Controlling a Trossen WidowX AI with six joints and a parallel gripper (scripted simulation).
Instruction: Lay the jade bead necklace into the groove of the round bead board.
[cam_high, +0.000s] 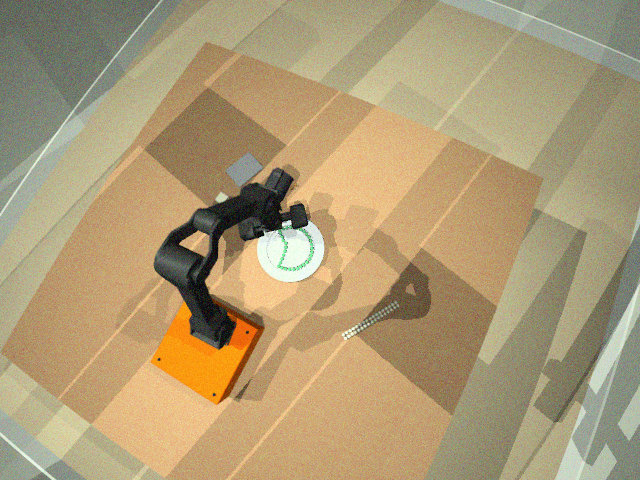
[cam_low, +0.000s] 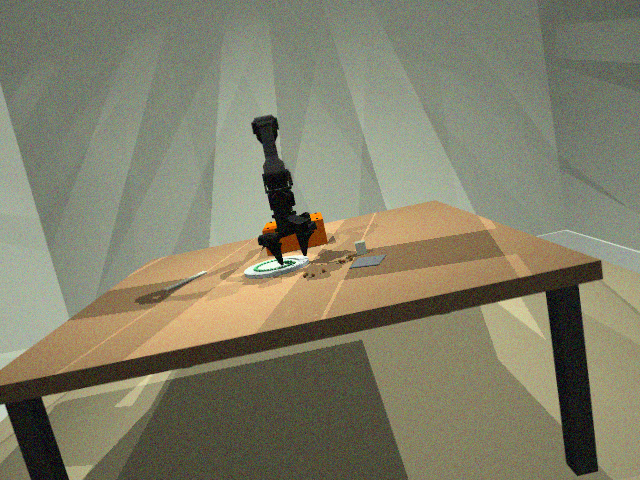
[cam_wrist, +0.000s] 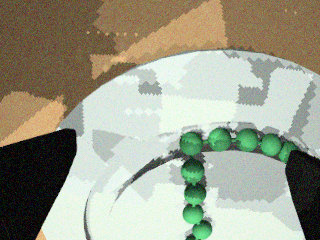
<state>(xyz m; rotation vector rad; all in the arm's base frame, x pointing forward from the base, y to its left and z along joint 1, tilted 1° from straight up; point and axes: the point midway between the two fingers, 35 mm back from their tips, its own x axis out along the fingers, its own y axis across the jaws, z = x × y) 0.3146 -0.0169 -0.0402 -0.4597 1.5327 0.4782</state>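
The round bead board is 40 mm behind my gripper tip, 50 mm to the right of it and 10 mm below it. Round my gripper tip: grey flat plate: 150 mm ahead, 190 mm to the left, 20 mm below; small white cube: 30 mm ahead, 200 mm to the left.
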